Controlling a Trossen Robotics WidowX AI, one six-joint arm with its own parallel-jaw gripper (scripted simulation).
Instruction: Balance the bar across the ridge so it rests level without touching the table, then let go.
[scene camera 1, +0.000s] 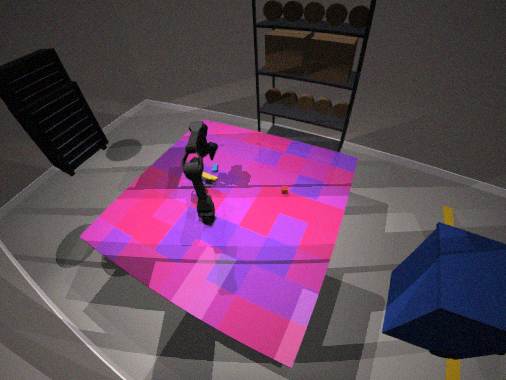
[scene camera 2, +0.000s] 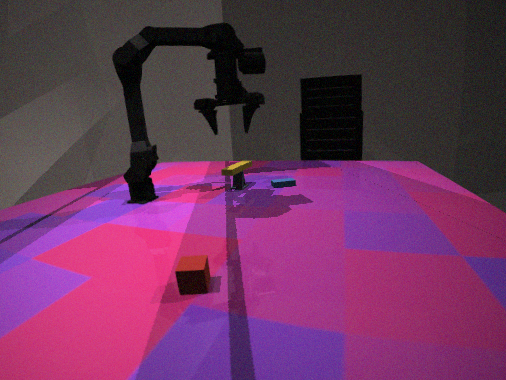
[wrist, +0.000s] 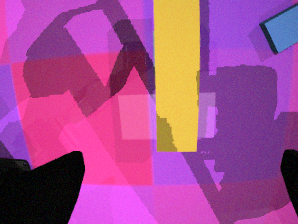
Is the gripper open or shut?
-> Open.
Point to the gripper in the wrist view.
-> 186, 162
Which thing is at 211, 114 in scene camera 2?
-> The gripper.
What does the gripper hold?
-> Nothing.
